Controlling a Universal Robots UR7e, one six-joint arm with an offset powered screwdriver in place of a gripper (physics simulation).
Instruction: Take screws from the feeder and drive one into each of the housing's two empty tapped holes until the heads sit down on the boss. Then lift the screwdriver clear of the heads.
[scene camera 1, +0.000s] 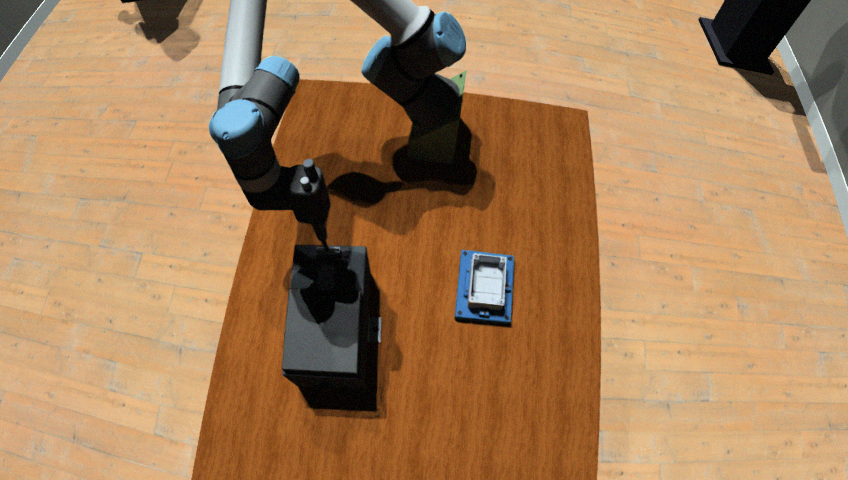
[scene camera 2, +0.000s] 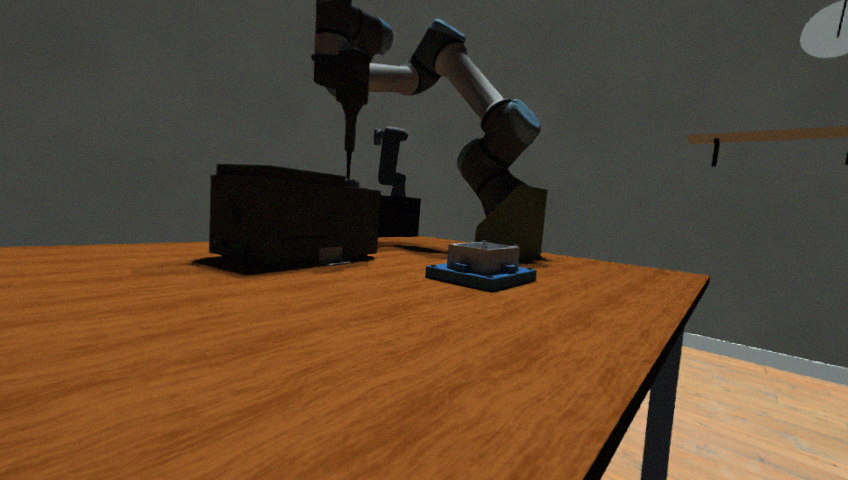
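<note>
The black screw feeder (scene camera 1: 324, 350) (scene camera 2: 291, 220) stands on the left of the table in both views. My screwdriver (scene camera 1: 326, 246) (scene camera 2: 348, 176) points down with its tip at the feeder's pick-up end; whether the tip touches it or carries a screw is too small to tell. The light grey housing (scene camera 1: 487, 306) (scene camera 2: 482, 259) is an open box, upright on the blue fixture plate (scene camera 1: 461, 316) (scene camera 2: 458, 280), right of the feeder and apart from the screwdriver. Its corner bosses show in scene camera 1, but which holes hold screws cannot be told. The tool has no fingers.
The wooden table (scene camera 1: 535, 386) (scene camera 2: 297, 368) carries all of these. The arm's base bracket (scene camera 1: 440, 142) (scene camera 2: 523, 228) stands at the far end of the table, beyond the housing. A second, distant robot (scene camera 2: 390, 160) stands on a dark block behind the table.
</note>
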